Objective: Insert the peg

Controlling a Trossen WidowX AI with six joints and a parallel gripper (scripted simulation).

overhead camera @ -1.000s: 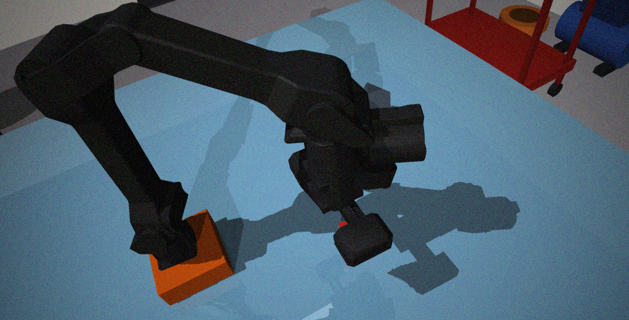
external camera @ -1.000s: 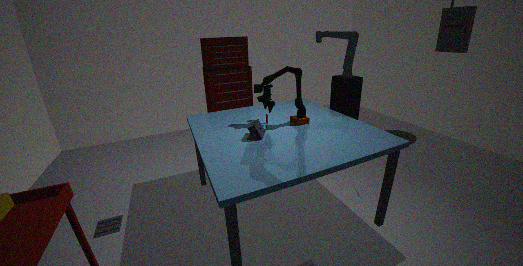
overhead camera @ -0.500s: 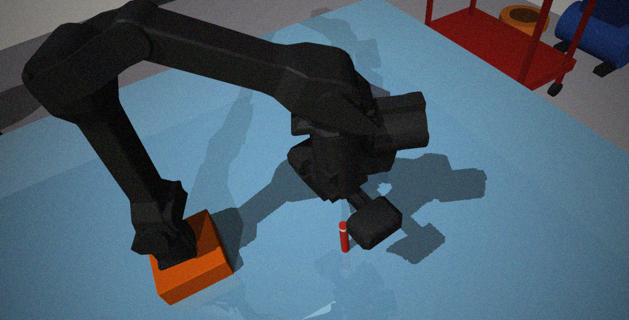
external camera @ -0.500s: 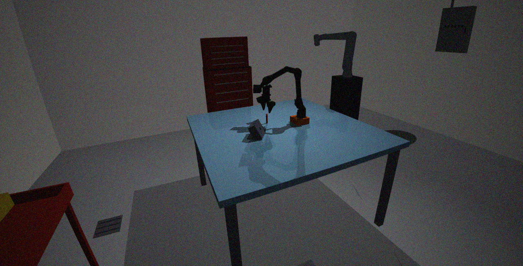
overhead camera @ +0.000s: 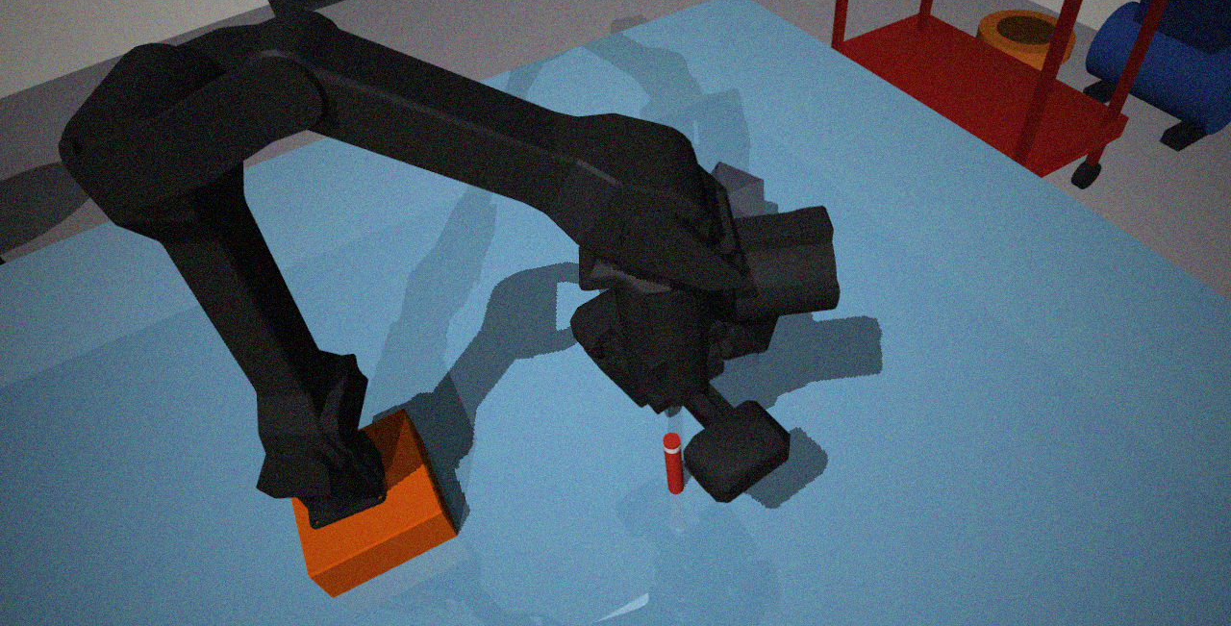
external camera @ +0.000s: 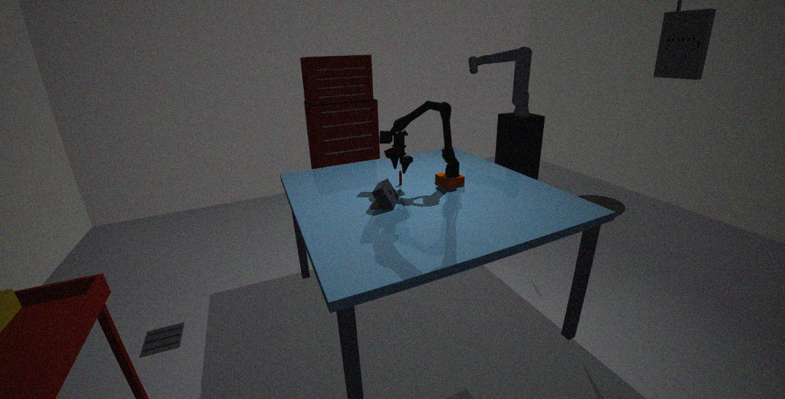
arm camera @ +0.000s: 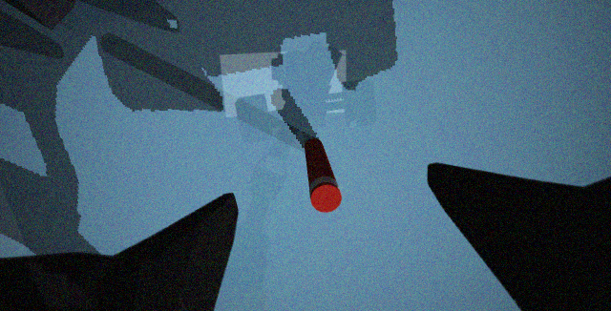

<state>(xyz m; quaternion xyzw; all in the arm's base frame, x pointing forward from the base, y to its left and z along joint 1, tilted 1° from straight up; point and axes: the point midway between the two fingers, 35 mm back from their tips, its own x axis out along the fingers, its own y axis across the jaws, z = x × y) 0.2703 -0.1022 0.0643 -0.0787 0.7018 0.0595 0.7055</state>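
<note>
The red peg lies 2 cm below my gripper tip. From my gripper tip the other things lie so: grey sloped panel 22 cm to the left, 15 cm ahead, 3 cm below.
</note>
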